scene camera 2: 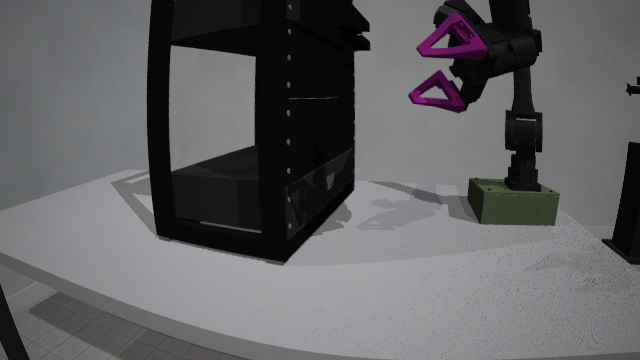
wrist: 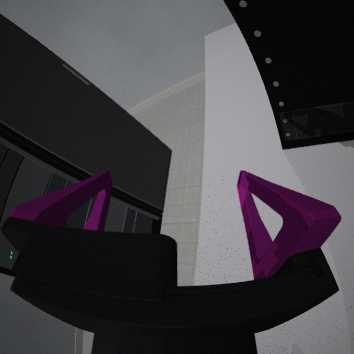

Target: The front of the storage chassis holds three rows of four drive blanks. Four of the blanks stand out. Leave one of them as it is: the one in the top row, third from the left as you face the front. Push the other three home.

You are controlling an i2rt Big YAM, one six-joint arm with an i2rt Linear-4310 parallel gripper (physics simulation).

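Where they show: gripper, fingertip midpoint: [scene camera 2: 414, 77] [wrist: 174, 177]; arm's base, origin of the base link: [scene camera 2: 521, 187].
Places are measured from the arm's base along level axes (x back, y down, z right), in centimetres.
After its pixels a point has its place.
The black rack [scene camera 2: 272, 130] {x -47.7, y -14.3, z -39.6 cm} [wrist: 320, 55] {x -46.3, y -15.7, z -29.6 cm} stands left of the arm in the scene view, its front turned right. Dark ledges [scene camera 2: 361, 44] {x -42.5, y -32.7, z -3.2 cm} jut from its upper front. In the wrist view a large dark unit [wrist: 95, 120] fills the left, with narrow upright slots and small green lights below its plain panel. I cannot tell whether it is the storage chassis. The three rows of drive blanks cannot be made out, nor which blanks stand out. My gripper [scene camera 2: 414, 72] {x -26.4, y -22.1, z -45.2 cm} [wrist: 174, 177] {x -26.4, y -22.1, z -45.2 cm} is open and empty, its magenta fingers apart in front of the rack, below the ledges and touching nothing visible.
The arm stands on a green base block [scene camera 2: 517, 209] {x -2.5, y 3.6, z -8.3 cm} on the pale table [scene camera 2: 200, 290] {x -54.2, y 7.5, z -53.4 cm}. A dark glossy panel [scene camera 2: 320, 187] {x -46.6, y -1.5, z -21.3 cm} [wrist: 320, 122] {x -46.3, y -1.0, z -30.3 cm} covers the rack's lower front. A black stand [scene camera 2: 627, 200] is at the far right of the scene view.
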